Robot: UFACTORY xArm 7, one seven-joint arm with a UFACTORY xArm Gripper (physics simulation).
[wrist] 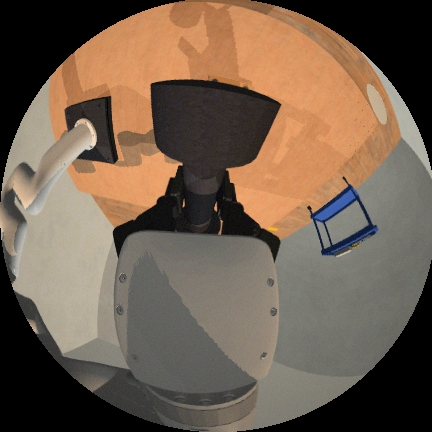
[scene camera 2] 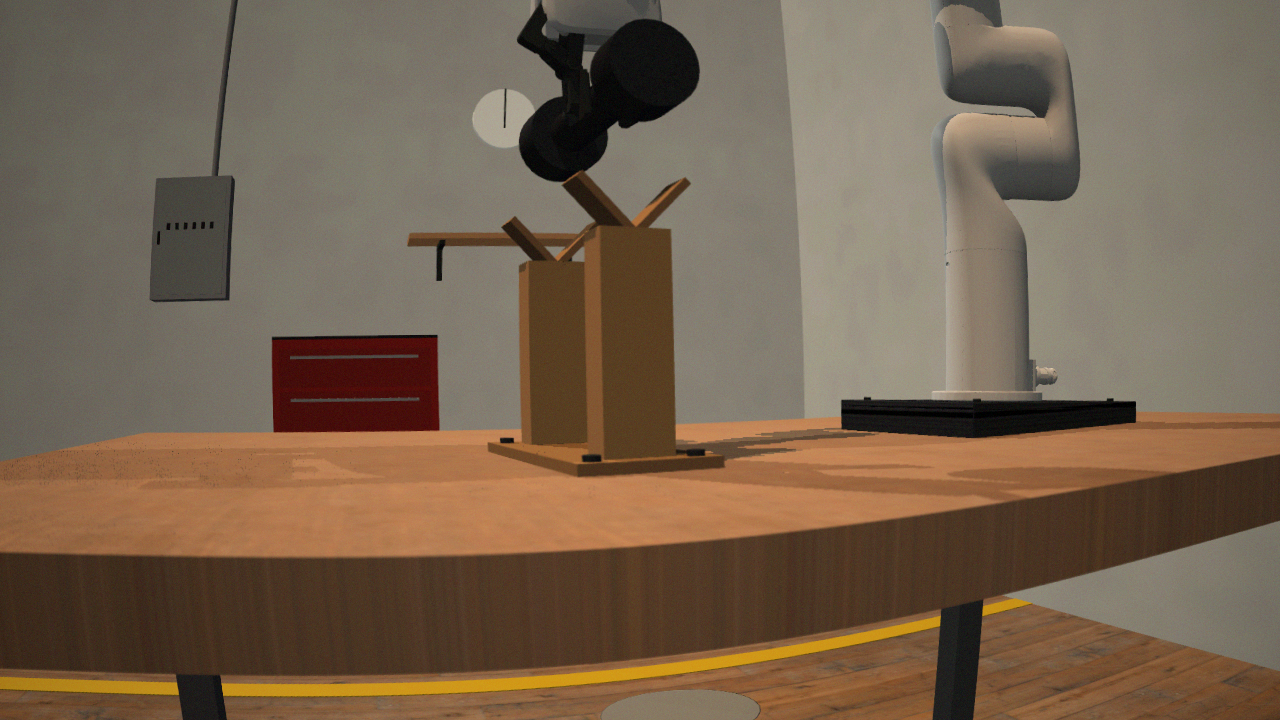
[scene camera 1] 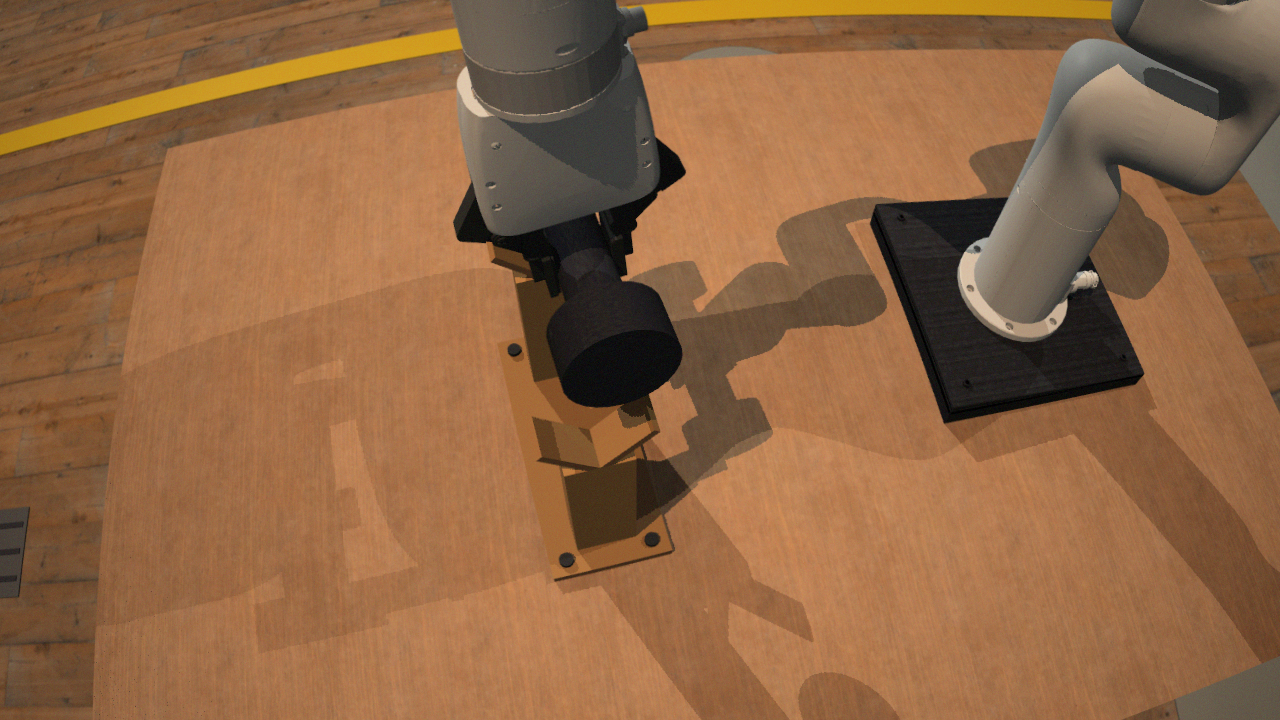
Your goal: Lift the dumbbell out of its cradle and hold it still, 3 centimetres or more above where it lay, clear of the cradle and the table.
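Pixels of known places: gripper, between the fingertips: (wrist: 201, 177) (scene camera 2: 605, 123) (scene camera 1: 582, 269); arm's base, origin of its link: (wrist: 85, 133) (scene camera 2: 987, 400) (scene camera 1: 1011, 290).
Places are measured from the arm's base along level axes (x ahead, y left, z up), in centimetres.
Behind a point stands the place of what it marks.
Observation:
The black dumbbell (scene camera 1: 617, 349) {y 18.4, x 42.2, z 27.1 cm} (scene camera 2: 644, 69) {y 18.6, x 42.8, z 24.2 cm} (wrist: 212, 125) hangs in the air above the wooden cradle (scene camera 1: 604, 510) {y 18.5, x 43.6, z 5.2 cm} (scene camera 2: 631, 340) {y 18.6, x 44.1, z 5.5 cm}. In scene camera 2 a gap shows between the near head and the near V-shaped rest, and between the far head and the far rest. The near head appears higher than the far one; how much of this is tilt I cannot tell. My gripper (scene camera 1: 586, 268) {y 9.5, x 43.3, z 22.8 cm} (scene camera 2: 601, 116) {y 9.5, x 43.3, z 22.8 cm} (wrist: 201, 177) {y 9.5, x 43.3, z 22.8 cm} is shut on the dumbbell's handle, between the two heads. My palm hides the far head in the wrist view.
The cradle's base is bolted to the wooden table (scene camera 1: 268, 501) {y 11.1, x 74.1, z -2.8 cm} (scene camera 2: 358, 528) {y 39.0, x 61.2, z -2.8 cm}. A second arm (scene camera 1: 1038, 250) {y 3.5, x 2.8, z 11.4 cm} (scene camera 2: 984, 313) {y 3.5, x 2.9, z 8.9 cm} (wrist: 62, 155) {y 1.3, x 4.0, z 13.9 cm} stands on a black base plate (scene camera 1: 921, 313) {y 1.7, x 11.4, z 0.4 cm} (scene camera 2: 904, 416) {y 0.7, x 11.6, z -1.1 cm} (wrist: 106, 130) {y 1.3, x 11.6, z 0.4 cm} to the cradle's right in both scene views. A red cabinet (scene camera 2: 355, 380) stands beyond the table.

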